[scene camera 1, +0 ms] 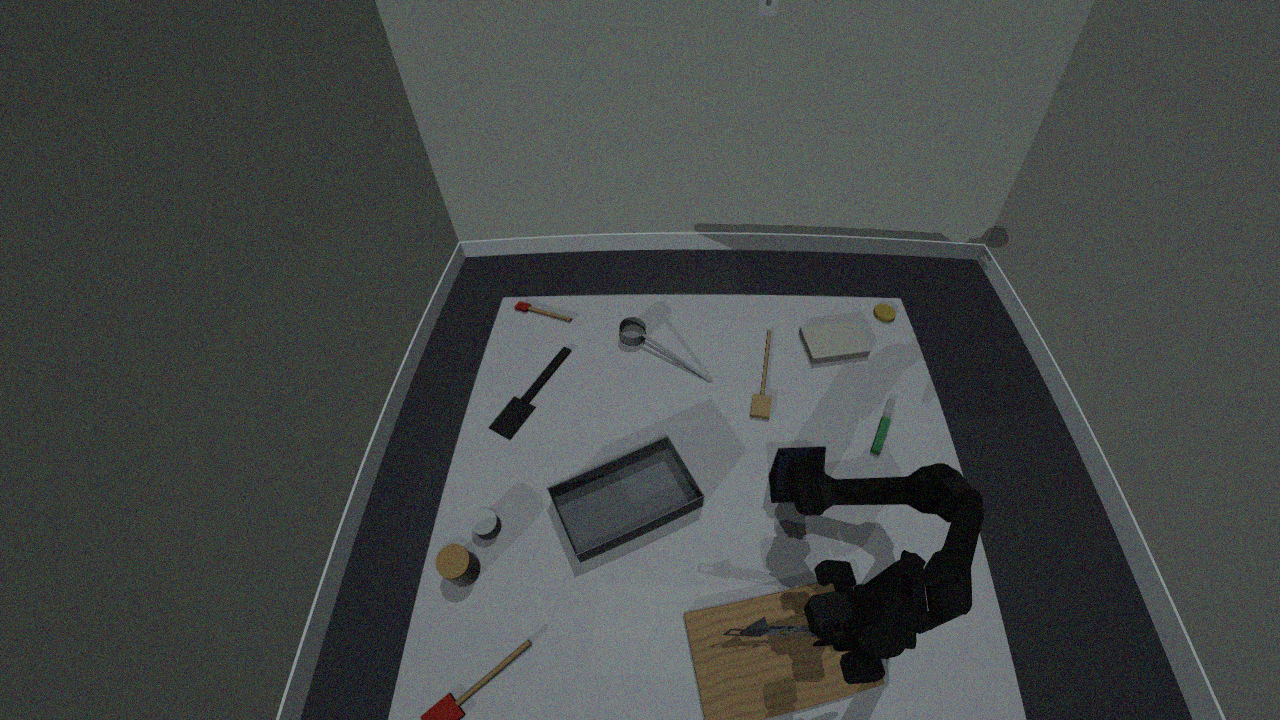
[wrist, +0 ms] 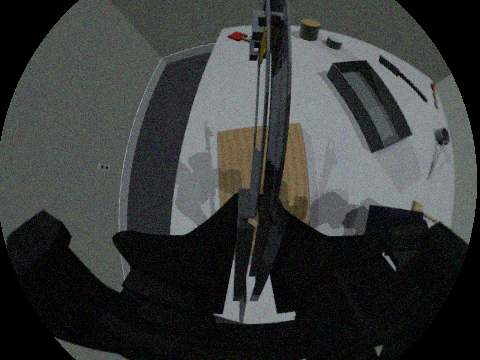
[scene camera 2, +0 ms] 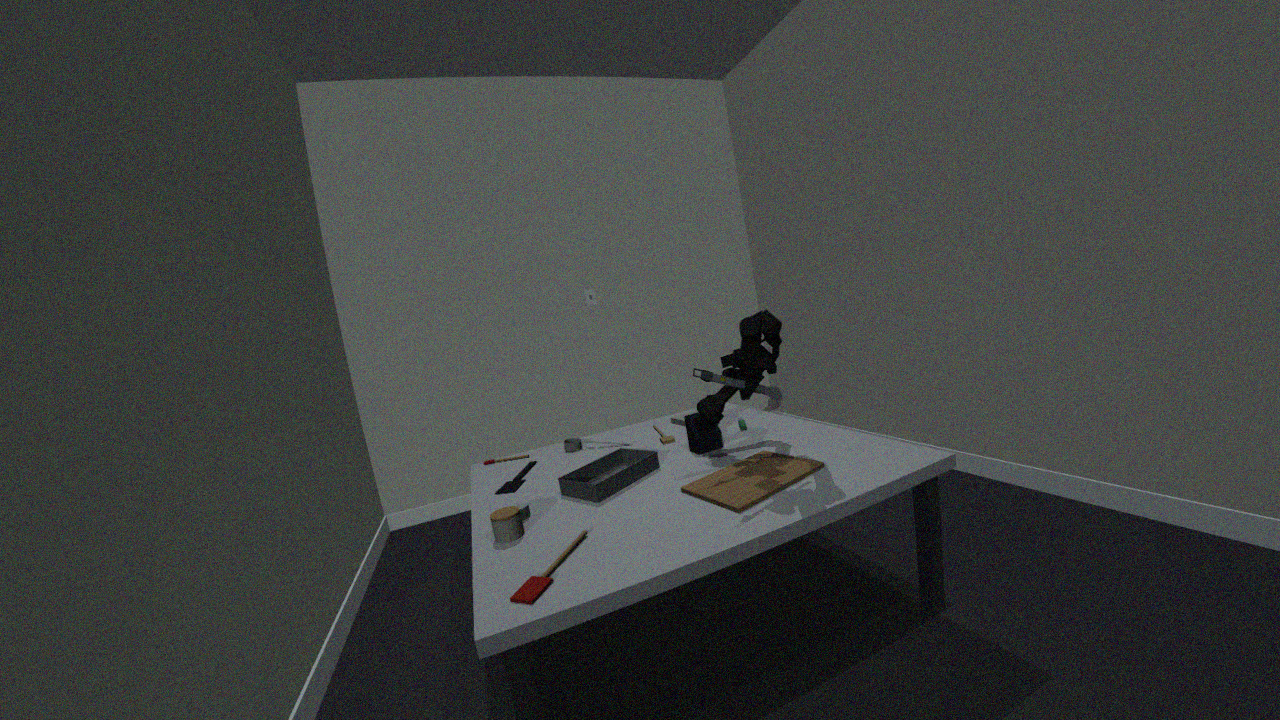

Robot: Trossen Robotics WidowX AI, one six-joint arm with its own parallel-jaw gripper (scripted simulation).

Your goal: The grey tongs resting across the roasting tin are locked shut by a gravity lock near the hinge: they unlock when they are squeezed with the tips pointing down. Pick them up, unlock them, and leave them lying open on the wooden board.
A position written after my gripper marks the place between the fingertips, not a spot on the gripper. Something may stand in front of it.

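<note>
I can see my gripper [scene camera 1: 814, 640], and the same gripper appears in the wrist view [wrist: 249, 198] and in scene camera 2 [scene camera 2: 745, 399]. There is a black spatula [scene camera 1: 508, 422], and there is a wooden-lidded jar [scene camera 1: 455, 563], which scene camera 2 [scene camera 2: 507, 524] shows too. A red spatula [scene camera 2: 535, 586] is part of the scene. So is a wooden board [scene camera 2: 744, 484], which I also find in the wrist view [wrist: 234, 149], and so is a dark roasting tin [scene camera 1: 607, 506].
</note>
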